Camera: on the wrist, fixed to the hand. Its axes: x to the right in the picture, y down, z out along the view.
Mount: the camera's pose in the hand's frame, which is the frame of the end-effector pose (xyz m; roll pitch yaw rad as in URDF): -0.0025 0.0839 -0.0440 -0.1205 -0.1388 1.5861
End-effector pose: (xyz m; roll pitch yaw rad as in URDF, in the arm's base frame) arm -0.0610 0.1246 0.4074 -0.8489 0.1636 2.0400
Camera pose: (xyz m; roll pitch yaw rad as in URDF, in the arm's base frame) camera -0.0731 0.0989 0.3170 0.1083 0.6953 -2.5140
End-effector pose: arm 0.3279 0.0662 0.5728 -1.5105 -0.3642 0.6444
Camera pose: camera 0.3740 0.0522 0.4912 -1.1941 1.1713 1.1778
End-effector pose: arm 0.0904 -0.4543 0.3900 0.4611 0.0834 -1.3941
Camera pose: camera 0.1832 -0.4350 0.3881 -0.0277 -0.5990 0.1380
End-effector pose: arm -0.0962 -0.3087 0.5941 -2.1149 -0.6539 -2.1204
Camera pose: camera -0.1799 -0.2901 0.5537 -2.1719 0.8309 -2.7450
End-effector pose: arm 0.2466 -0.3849 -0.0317 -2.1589 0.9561 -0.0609
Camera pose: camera 0.2031 -0.4656 -0.0558 1.7473 0.5317 -2.6745
